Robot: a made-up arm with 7 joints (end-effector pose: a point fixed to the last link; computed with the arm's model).
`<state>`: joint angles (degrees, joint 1 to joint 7).
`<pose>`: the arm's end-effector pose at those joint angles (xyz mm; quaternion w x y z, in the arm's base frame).
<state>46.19 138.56 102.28 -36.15 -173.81 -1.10 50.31</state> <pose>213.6 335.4 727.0 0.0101 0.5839 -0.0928 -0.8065</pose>
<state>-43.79 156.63 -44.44 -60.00 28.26 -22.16 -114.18</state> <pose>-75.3 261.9 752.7 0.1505 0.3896 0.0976 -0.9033</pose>
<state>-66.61 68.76 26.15 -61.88 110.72 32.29 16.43</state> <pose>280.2 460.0 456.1 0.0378 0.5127 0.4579 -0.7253</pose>
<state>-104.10 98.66 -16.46 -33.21 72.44 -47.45 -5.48</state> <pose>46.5 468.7 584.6 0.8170 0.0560 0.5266 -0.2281</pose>
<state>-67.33 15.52 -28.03 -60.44 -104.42 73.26 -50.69</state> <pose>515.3 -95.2 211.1 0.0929 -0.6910 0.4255 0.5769</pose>
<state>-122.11 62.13 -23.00 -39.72 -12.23 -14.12 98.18</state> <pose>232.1 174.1 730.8 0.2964 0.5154 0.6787 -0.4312</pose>
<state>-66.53 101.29 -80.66 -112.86 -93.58 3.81 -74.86</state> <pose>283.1 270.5 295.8 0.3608 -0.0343 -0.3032 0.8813</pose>
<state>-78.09 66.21 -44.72 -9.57 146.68 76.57 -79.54</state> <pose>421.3 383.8 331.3 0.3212 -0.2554 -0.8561 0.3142</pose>
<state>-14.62 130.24 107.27 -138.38 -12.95 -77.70 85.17</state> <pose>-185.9 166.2 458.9 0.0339 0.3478 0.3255 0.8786</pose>
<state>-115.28 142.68 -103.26 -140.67 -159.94 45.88 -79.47</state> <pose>53.4 307.9 337.3 0.3292 -0.5421 -0.6944 0.3401</pose>
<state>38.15 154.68 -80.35 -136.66 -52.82 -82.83 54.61</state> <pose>83.1 243.4 428.9 0.8795 -0.4146 0.0445 0.2295</pose>
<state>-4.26 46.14 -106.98 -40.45 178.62 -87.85 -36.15</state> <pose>8.8 306.1 -230.6 0.0552 0.6385 -0.7609 0.1013</pose>
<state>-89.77 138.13 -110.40 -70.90 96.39 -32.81 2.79</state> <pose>-1.4 519.6 437.8 0.1967 -0.2812 0.9048 -0.2521</pose>
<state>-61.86 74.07 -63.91 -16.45 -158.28 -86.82 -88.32</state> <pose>369.4 466.5 230.8 0.2792 -0.8061 0.3326 -0.4021</pose>
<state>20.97 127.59 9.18 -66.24 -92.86 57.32 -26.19</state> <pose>251.5 351.3 541.1 0.1732 -0.4890 -0.2206 0.8260</pose>
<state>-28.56 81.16 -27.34 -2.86 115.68 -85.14 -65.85</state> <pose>121.5 570.9 256.2 0.4572 -0.7108 0.4934 0.2057</pose>
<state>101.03 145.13 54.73 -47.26 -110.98 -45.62 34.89</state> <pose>384.3 374.0 266.0 0.5503 -0.1888 -0.0157 -0.8132</pose>
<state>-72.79 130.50 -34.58 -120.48 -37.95 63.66 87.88</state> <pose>57.8 184.4 547.2 0.5634 -0.1173 0.8173 0.0293</pose>
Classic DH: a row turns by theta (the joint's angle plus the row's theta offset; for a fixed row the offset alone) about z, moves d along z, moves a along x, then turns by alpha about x. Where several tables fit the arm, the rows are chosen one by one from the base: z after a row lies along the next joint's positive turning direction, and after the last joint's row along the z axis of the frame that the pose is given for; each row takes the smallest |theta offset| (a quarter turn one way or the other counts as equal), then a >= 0, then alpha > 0; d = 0 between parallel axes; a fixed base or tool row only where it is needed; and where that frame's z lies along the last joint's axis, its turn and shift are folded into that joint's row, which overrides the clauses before.
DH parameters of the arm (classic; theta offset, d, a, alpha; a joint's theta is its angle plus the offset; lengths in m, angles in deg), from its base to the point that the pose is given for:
base (fixed): 0 0.2736 0.0095 -70
joint 1: 90 -0.0077 0.0053 90
joint 2: 70 -0.0401 -0.0105 -90
joint 3: -90 -0.3963 0.0585 -90
joint 4: 0 0.0544 -0.0201 90
joint 5: 0 -0.1735 0.0187 -90
joint 6: 0 0.0449 0.0152 90
joint 7: -39.4 -0.0254 0.0199 75.26
tool (fixed): 84 0.0213 0 0

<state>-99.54 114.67 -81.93 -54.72 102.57 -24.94 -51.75</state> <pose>145.2 494.0 537.9 0.3156 -0.3336 0.8878 0.0301</pose>
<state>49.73 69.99 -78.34 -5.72 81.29 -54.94 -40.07</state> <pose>-263.0 499.3 129.0 0.6538 0.2175 -0.5703 -0.4472</pose>
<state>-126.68 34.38 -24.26 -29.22 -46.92 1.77 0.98</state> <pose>378.6 -65.8 713.2 0.4270 -0.1205 0.8536 0.2730</pose>
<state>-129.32 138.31 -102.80 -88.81 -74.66 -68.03 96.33</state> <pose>68.8 394.8 374.5 0.4194 0.0613 -0.8931 -0.1510</pose>
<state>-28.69 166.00 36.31 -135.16 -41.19 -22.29 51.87</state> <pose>-58.4 -51.1 521.3 0.1101 0.1882 0.3322 0.9177</pose>
